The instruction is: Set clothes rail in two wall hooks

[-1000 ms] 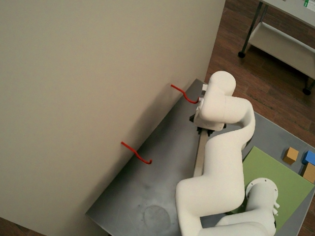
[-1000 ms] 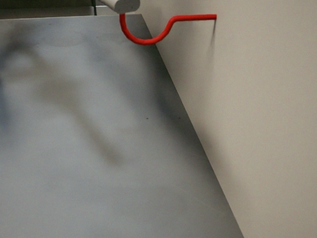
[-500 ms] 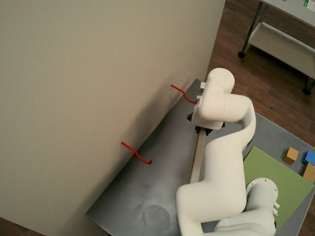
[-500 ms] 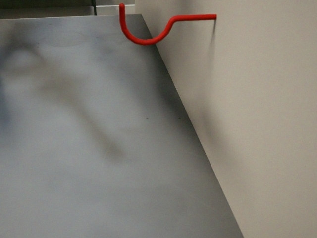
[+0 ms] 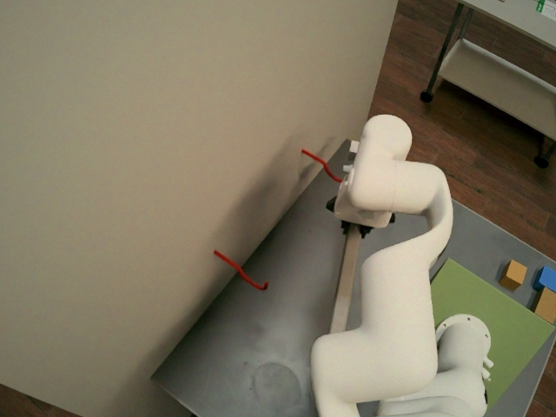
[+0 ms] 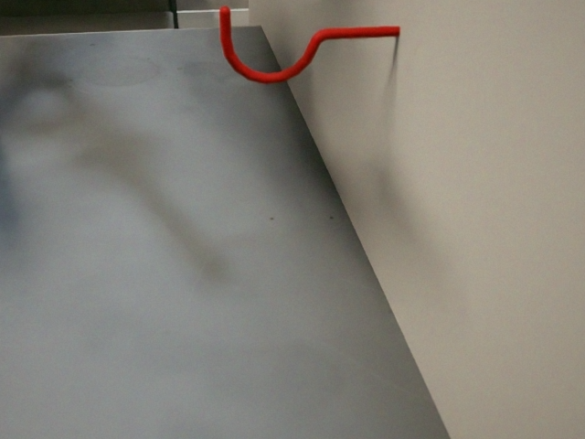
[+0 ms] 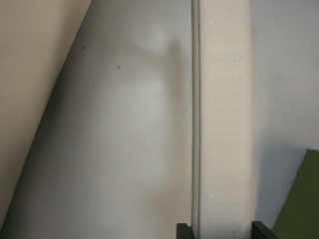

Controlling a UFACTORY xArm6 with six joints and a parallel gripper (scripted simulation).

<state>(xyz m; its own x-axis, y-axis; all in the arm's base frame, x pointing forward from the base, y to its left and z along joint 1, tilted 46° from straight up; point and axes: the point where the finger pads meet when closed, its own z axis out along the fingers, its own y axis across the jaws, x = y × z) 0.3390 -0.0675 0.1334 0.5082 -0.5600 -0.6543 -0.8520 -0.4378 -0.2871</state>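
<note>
My gripper is now 10 mm above the grey clothes rail. From my hand the other things lie so: blue block 460 mm behind, 430 mm to the right, 320 mm below; then beige wall 250 mm ahead, 40 mm to the left, 90 mm above.
</note>
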